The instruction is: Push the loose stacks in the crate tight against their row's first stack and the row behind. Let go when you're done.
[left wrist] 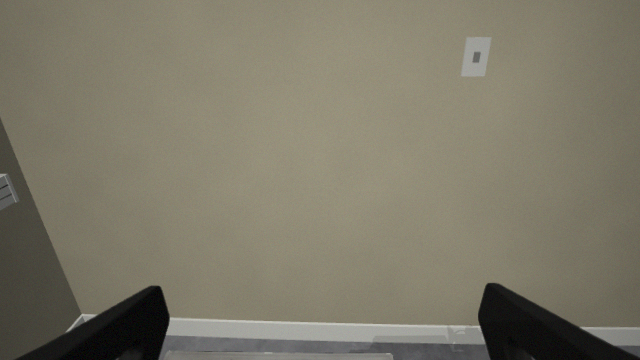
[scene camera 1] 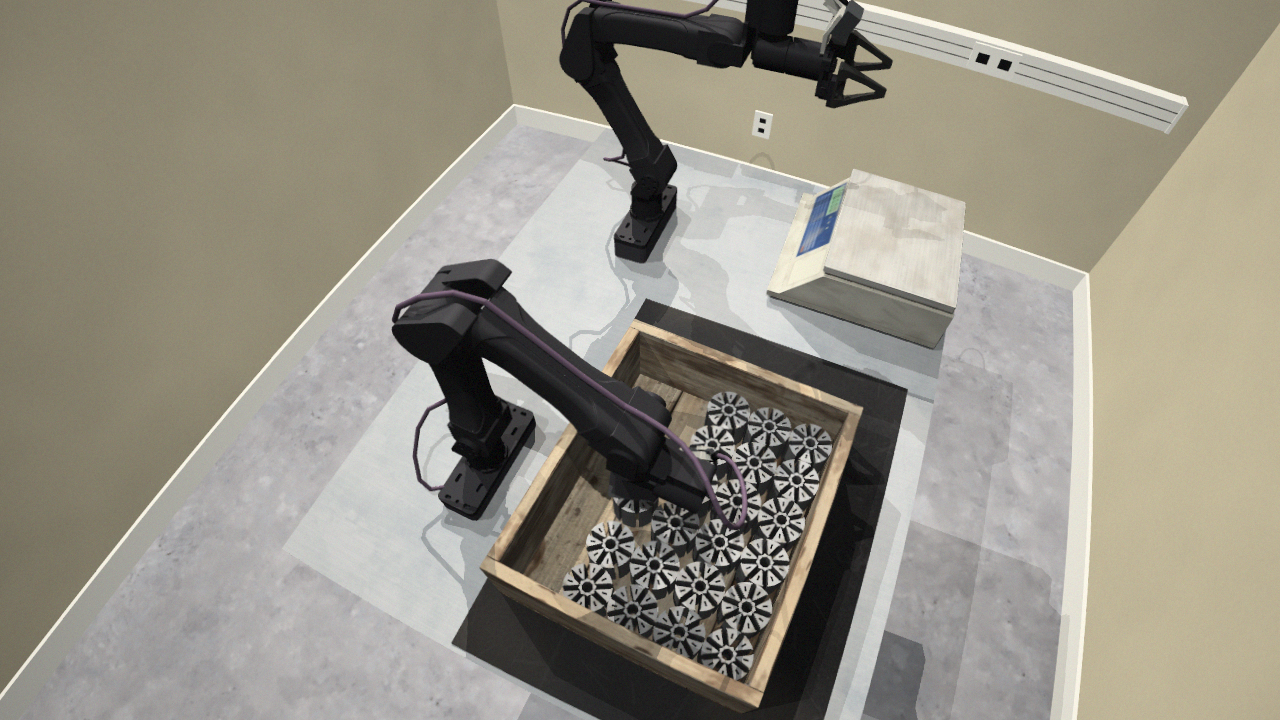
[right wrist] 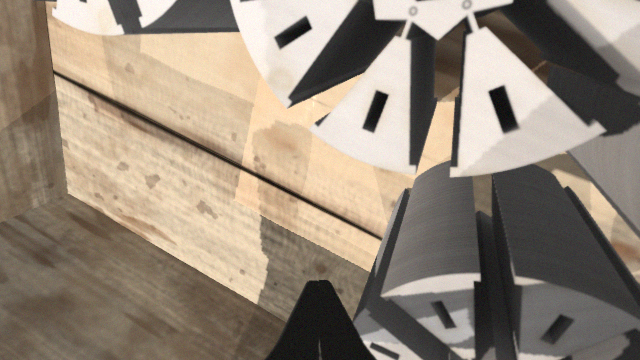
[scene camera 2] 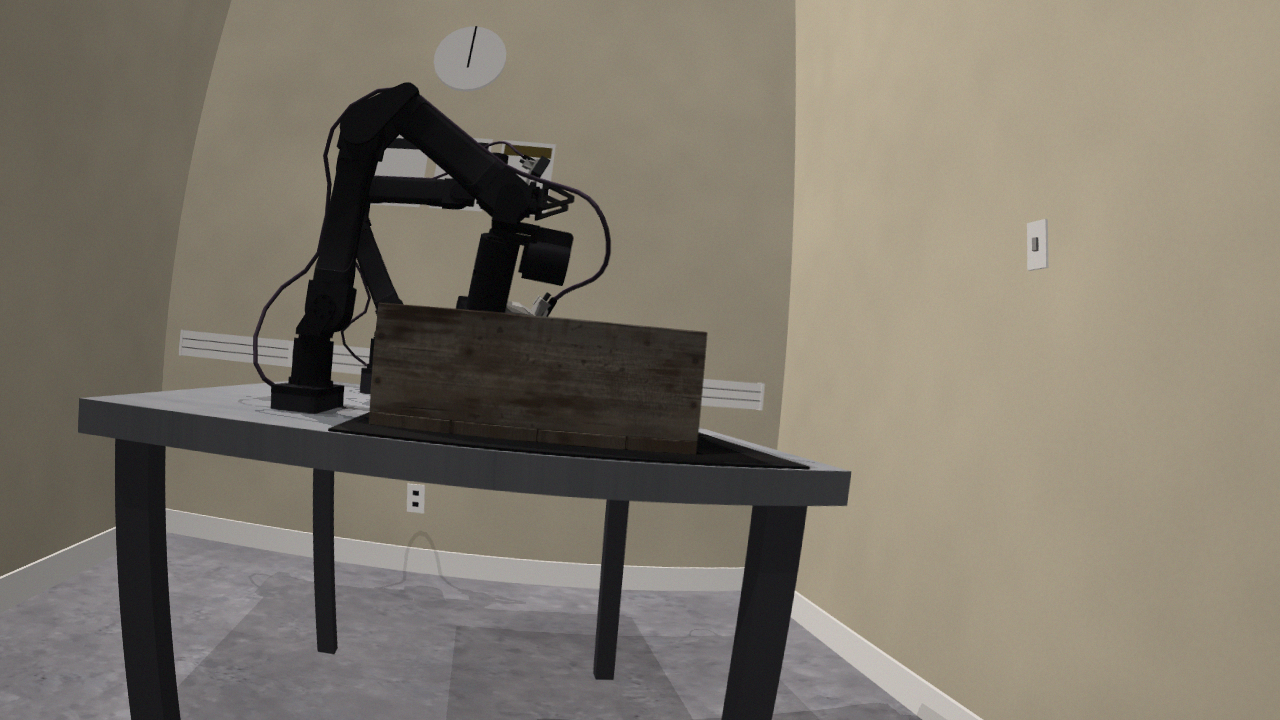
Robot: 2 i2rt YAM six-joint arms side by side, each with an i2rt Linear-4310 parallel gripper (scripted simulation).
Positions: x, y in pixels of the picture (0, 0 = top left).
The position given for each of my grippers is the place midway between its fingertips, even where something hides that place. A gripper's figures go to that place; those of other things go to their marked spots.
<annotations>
My left gripper [scene camera 1: 888, 78]: 101 cm from the lens. A wooden crate [scene camera 1: 545, 537] is 95 cm from the lens. A stack [scene camera 1: 645, 510]: 88 cm from the lens.
</annotations>
